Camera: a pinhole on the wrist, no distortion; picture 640 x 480 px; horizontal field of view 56.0 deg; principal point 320.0 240.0 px. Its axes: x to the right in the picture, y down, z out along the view. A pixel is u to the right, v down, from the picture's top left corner.
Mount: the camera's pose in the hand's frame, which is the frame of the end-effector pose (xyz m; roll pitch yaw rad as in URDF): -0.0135 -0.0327 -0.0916 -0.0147 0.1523 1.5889
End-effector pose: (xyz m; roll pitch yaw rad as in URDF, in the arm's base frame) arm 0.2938 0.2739 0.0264 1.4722 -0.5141 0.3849
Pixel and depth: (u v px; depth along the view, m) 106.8 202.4 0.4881
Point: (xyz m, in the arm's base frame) 0.5037 -0.1030 -0.0440
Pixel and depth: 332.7 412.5 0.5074
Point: 0.2664 -0.1678 0.0235
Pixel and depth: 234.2 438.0 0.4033
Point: 0.2895 -0.0681 -0.0485
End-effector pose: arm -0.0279 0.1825 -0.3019 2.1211 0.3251 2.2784
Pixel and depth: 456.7 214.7 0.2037
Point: 0.0653 0.2438 -0.3143
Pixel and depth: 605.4 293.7 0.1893
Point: 0.0742 0.2381 -0.2630
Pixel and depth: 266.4 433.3 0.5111
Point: 0.4019 0.2253 -0.4527
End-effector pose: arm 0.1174 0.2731 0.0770 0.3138 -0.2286 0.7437
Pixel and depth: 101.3 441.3 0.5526
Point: 0.1004 -0.1403 0.4321
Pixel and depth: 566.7 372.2 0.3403
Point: -0.0486 0.2276 0.3079
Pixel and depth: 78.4 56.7 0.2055
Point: 0.2143 0.2040 0.1788
